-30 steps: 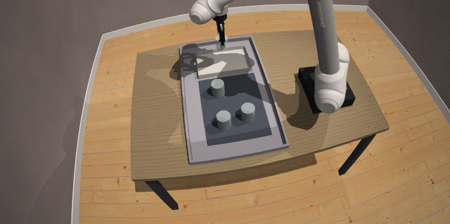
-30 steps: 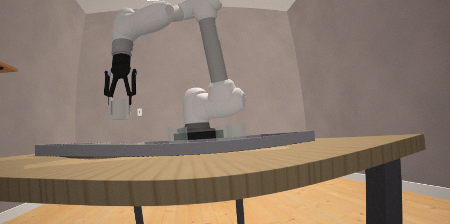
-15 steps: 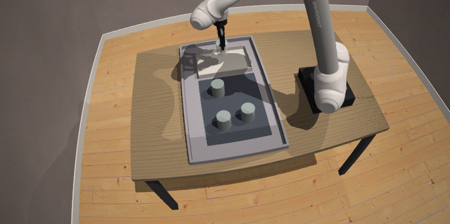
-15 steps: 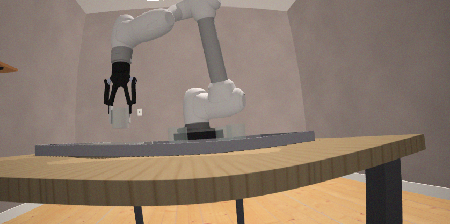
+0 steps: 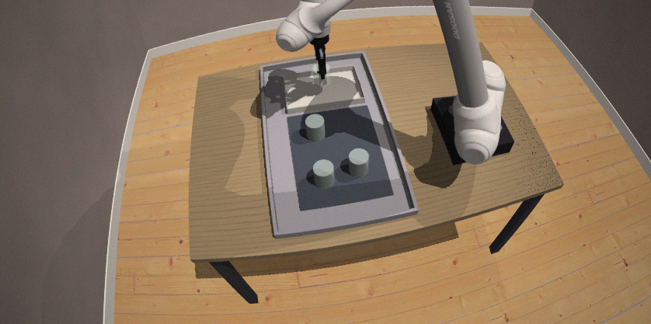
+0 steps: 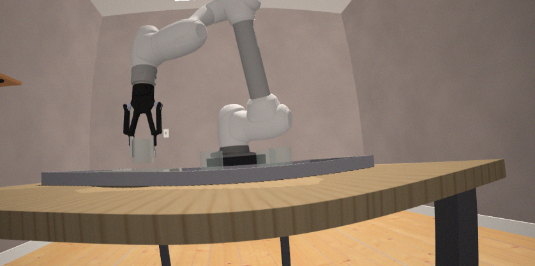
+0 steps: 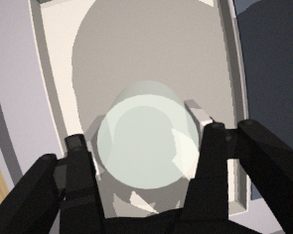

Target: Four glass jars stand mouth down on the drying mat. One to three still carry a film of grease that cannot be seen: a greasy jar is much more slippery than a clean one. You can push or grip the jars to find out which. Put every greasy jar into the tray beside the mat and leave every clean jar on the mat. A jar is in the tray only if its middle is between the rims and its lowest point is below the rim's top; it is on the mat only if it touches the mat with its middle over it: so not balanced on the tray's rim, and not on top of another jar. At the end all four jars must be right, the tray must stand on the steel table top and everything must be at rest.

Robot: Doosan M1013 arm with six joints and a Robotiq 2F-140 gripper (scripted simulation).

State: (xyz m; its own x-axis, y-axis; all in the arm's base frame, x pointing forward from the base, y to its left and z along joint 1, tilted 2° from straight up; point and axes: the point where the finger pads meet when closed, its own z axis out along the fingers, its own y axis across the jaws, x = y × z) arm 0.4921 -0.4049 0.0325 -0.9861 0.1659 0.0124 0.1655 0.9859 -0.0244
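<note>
My hand is 9 cm above the white tray. The rest, counted from my hand: grey steel table top (21 cm to the left, 10 cm below, 5 cm ahead); dark drying mat (32 cm to the left, 10 cm below, 5 cm ahead).
</note>
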